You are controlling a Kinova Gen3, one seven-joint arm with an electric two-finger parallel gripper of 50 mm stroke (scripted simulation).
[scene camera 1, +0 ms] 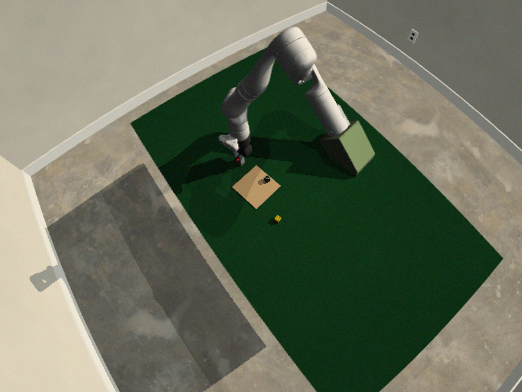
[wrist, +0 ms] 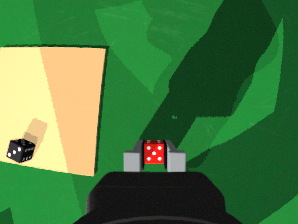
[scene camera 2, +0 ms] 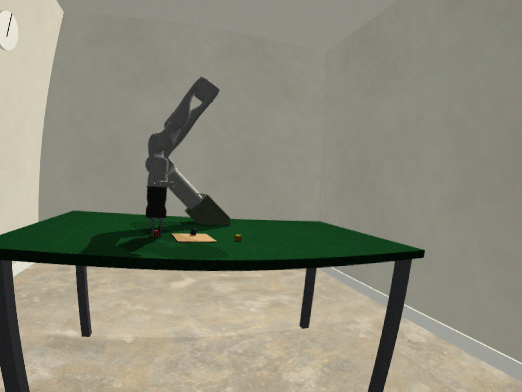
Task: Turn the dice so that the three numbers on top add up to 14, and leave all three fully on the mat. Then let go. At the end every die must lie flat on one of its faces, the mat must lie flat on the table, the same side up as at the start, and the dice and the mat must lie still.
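There's a tan mat in the pictures, and you'd see my gripper there too.
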